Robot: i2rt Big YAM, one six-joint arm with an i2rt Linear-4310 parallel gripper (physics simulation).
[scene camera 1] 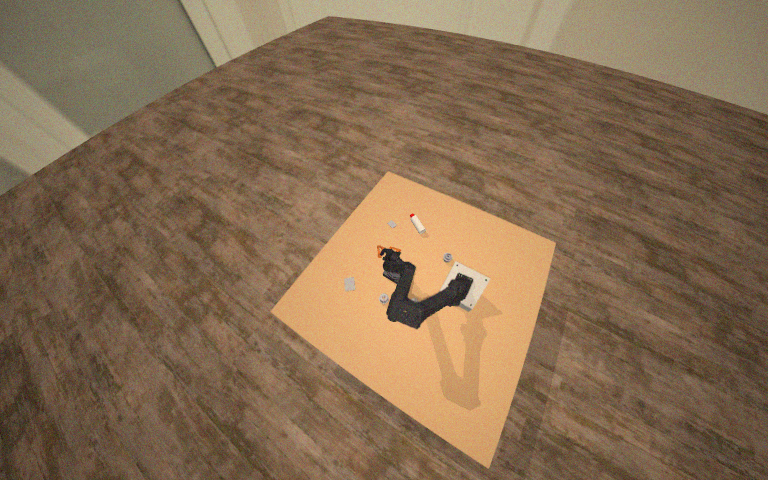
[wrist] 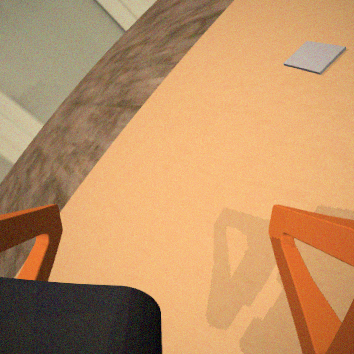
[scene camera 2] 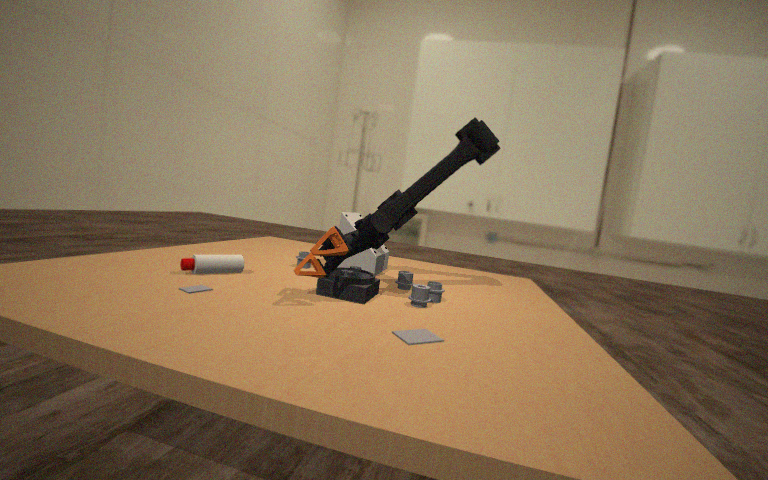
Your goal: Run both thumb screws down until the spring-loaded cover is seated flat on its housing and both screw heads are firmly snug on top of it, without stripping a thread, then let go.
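Frame: origin at the arm's base, x back, y right, z up, level; metres.
Where they show: gripper, between the fingertips: (scene camera 1: pixel 383 246) (wrist: pixel 164 218) (scene camera 2: pixel 303 263); arm's base, origin of its link: (scene camera 1: pixel 461 285).
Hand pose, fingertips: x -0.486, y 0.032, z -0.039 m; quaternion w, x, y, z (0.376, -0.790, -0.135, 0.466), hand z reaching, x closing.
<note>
Each offset is from my fingertips to the top centre of the thing. "spot": to the spot under its first point.
A low black block with rounded shapes on top (scene camera 2: pixel 348 285) stands on the mat in scene camera 2 and appears to be the housing with its cover. In scene camera 1 the arm mostly covers it, and a dark edge {spot: dx +0.119, dy -0.137, dz -0.033 m} (scene camera 1: pixel 390 276) shows beside the arm. Its screw heads and the cover's seating are too small and dark to make out. My gripper (scene camera 1: pixel 387 248) (scene camera 2: pixel 304 263) (wrist: pixel 164 218) is open and empty, its orange fingers wide apart. It hangs above the mat, up and to the left of the block in scene camera 2. The block does not show in the wrist view.
Several grey flanged cylinders {dx +0.363, dy +0.144, dz -0.038 m} (scene camera 1: pixel 447 257) {dx +0.142, dy -0.259, dz -0.038 m} (scene camera 2: pixel 420 295) stand about the block. A white tube with a red cap {dx +0.092, dy +0.289, dz -0.037 m} (scene camera 1: pixel 417 224) (scene camera 2: pixel 218 263) lies near the back in scene camera 1. Thin grey tiles {dx -0.081, dy -0.275, dz -0.084 m} (scene camera 1: pixel 349 284) (scene camera 2: pixel 417 336) (wrist: pixel 316 57) lie flat. A white plate (scene camera 1: pixel 479 289) is under the arm's base.
</note>
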